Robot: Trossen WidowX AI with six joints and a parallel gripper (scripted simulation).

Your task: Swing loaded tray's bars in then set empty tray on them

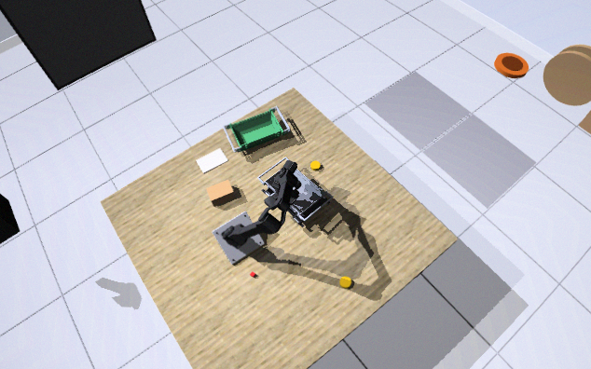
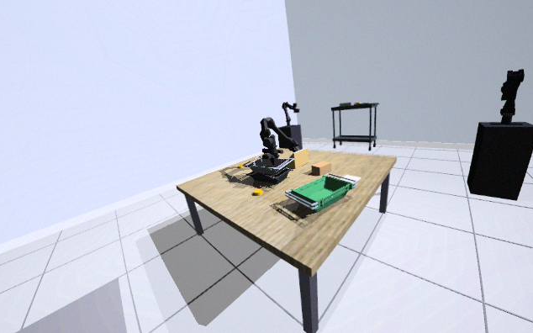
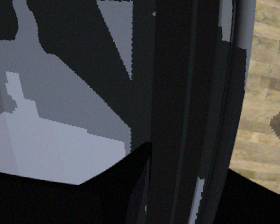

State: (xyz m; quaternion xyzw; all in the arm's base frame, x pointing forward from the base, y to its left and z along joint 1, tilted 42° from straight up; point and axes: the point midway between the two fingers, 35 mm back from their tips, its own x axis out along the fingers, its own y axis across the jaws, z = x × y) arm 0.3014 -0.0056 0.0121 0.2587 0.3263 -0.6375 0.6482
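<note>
My gripper tip is now 70 mm short of the grey tray, 30 mm below it and 10 mm to the right of it. Also, from my gripper tip: tan box 270 mm to the left, 200 mm behind, 50 mm below; small red cube 320 mm behind, 170 mm to the right, 80 mm below; white card 500 mm to the left, 130 mm behind, 80 mm below.
</note>
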